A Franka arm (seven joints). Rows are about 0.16 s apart.
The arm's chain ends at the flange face. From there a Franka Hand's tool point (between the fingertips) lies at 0.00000 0.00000 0.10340 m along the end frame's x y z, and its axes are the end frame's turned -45 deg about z.
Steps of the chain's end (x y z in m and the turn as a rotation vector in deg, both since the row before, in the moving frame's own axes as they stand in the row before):
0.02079, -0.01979, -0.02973, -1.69, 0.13, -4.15
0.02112, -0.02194, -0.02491, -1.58, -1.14, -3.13
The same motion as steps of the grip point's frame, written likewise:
0.02679, 0.00310, -0.02978, -1.29, -1.10, -4.15
0.02699, 0.00008, -0.02497, -0.31, -1.92, -3.13

